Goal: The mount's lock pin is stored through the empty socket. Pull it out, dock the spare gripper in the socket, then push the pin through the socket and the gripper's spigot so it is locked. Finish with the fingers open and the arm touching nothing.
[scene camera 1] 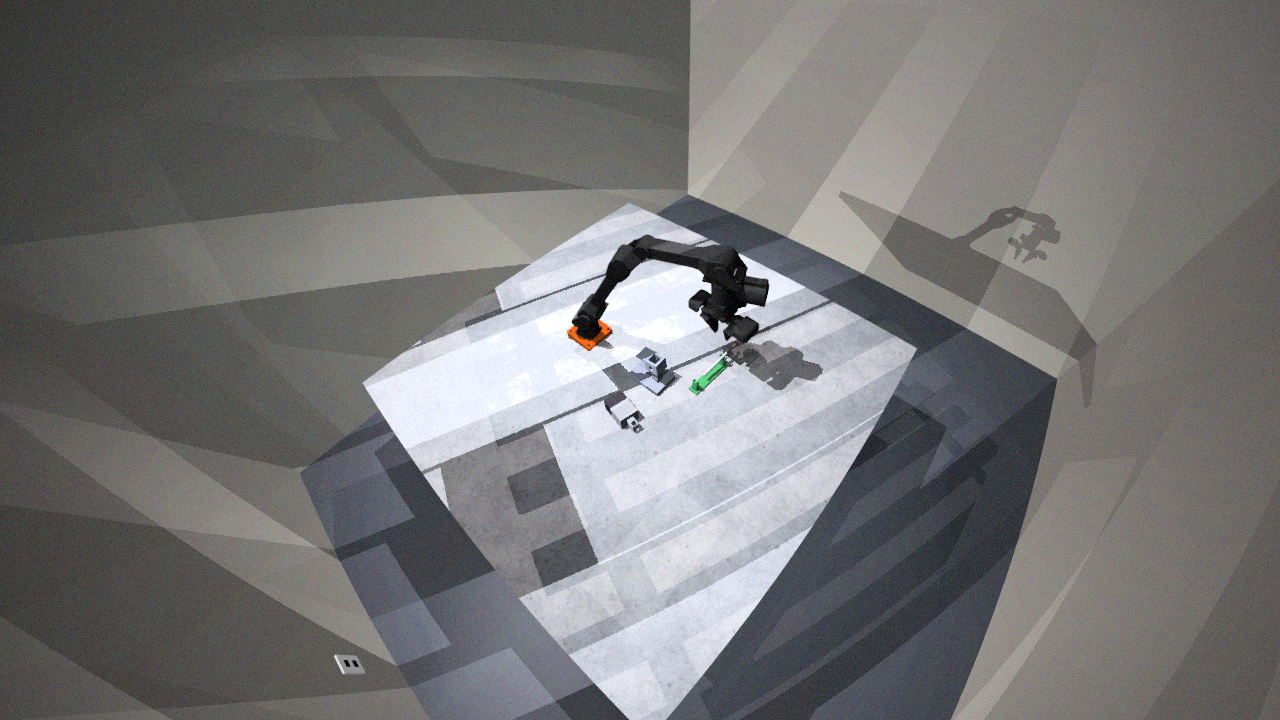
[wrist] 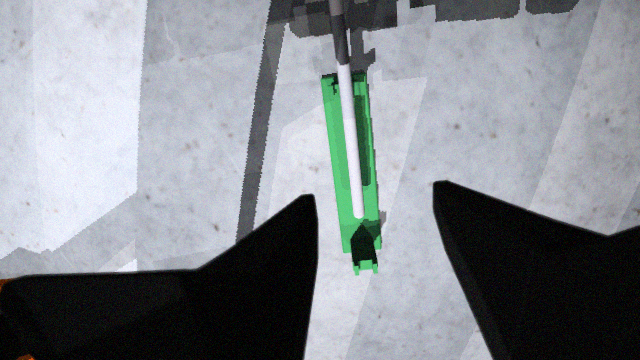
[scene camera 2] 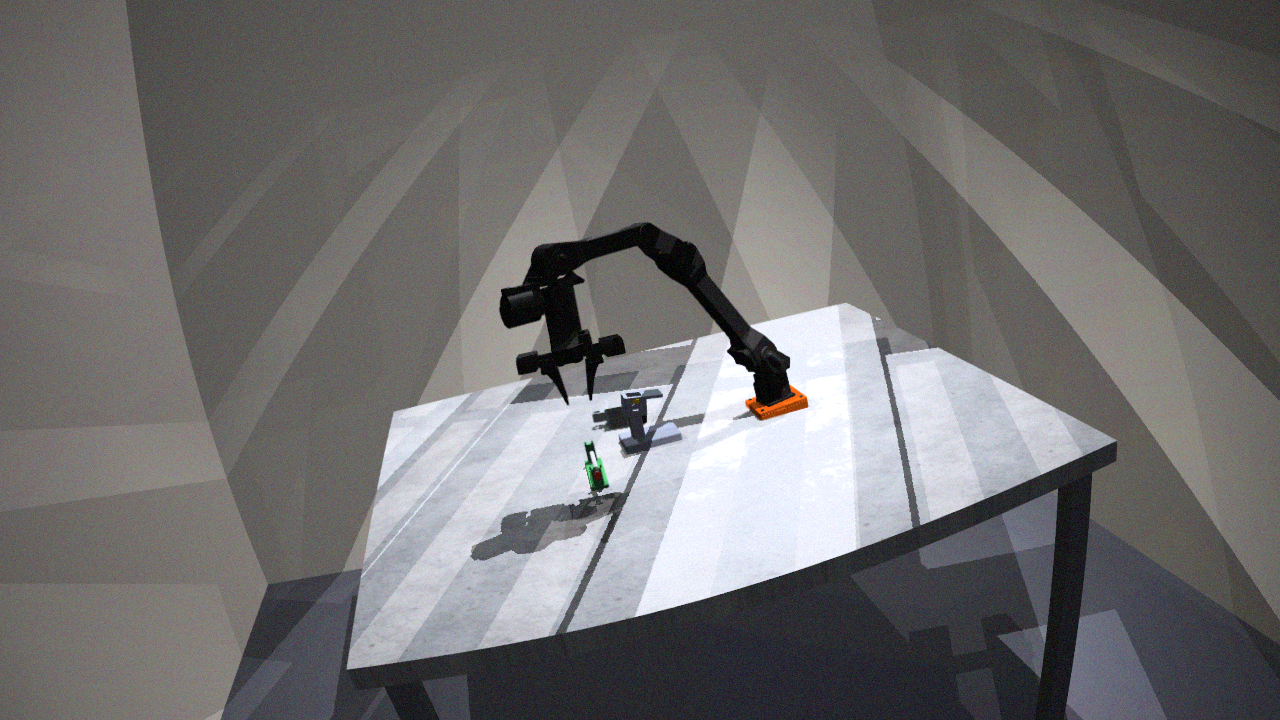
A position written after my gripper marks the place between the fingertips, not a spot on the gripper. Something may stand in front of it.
I see my gripper (scene camera 2: pixel 579 402), a spare gripper (scene camera 1: pixel 624 413), a grey mount (scene camera 1: pixel 650 373) and a green pin cradle (wrist: pixel 362 237).
The spare gripper shows as well in scene camera 2 (scene camera 2: pixel 612 413). My gripper shows as well in scene camera 1 (scene camera 1: pixel 721 335) and in the wrist view (wrist: pixel 374 201). The wrist view does not show the spare gripper: it is out of frame.
